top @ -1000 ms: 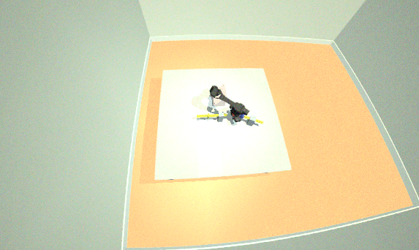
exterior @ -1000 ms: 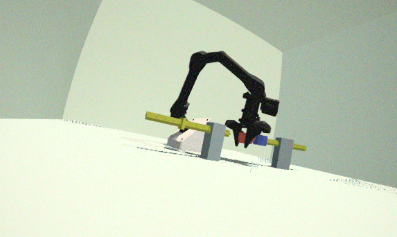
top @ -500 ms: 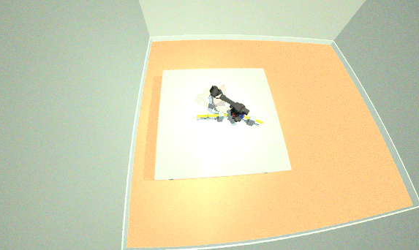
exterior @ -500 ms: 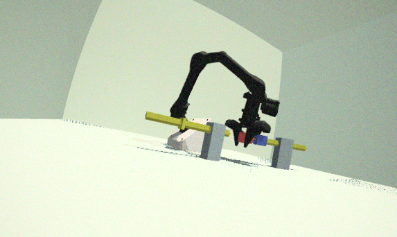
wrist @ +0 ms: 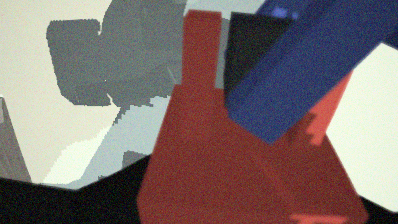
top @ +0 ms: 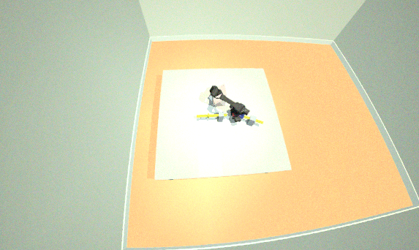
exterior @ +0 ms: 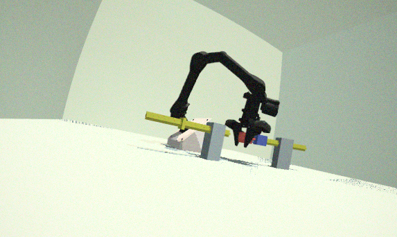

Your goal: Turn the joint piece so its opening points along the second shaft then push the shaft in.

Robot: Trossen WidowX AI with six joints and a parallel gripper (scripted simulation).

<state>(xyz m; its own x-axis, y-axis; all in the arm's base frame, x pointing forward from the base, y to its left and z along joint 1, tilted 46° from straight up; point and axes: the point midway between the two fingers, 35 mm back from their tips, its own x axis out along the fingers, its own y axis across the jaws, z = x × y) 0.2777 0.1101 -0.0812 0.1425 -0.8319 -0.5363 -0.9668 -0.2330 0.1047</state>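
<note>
Right now my gripper tip is 10 mm past the red joint piece, 30 mm to the right of it and 40 mm below it.
</note>
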